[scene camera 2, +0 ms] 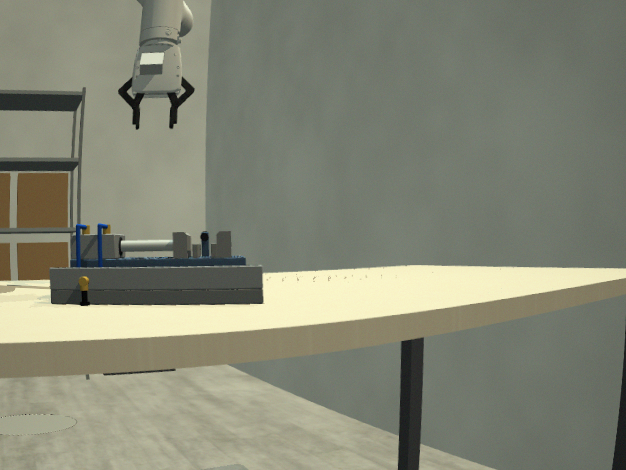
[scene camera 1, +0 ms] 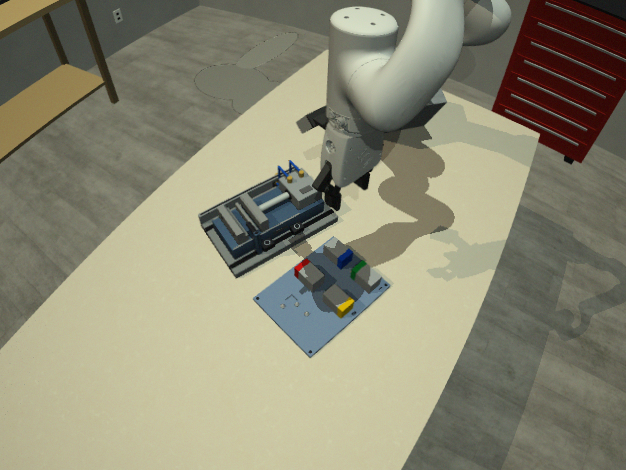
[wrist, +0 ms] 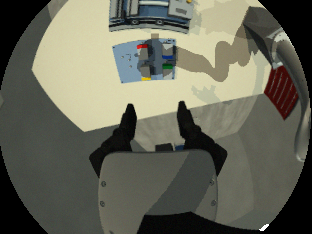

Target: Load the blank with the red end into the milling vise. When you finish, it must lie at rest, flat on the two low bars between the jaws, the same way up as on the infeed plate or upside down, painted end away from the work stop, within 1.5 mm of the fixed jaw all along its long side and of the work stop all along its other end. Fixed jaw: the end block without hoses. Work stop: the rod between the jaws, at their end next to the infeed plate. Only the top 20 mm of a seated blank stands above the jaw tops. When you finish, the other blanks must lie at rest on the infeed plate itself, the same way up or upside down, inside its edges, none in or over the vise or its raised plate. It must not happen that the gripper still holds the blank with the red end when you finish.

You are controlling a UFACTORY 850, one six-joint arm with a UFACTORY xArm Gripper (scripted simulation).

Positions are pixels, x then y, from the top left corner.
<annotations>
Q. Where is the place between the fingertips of my gripper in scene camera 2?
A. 154, 127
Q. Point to a hose-side block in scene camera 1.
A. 300, 201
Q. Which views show my gripper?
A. Scene camera 2, scene camera 1 and the wrist view: all of them.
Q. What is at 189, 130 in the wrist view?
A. My gripper.
</annotations>
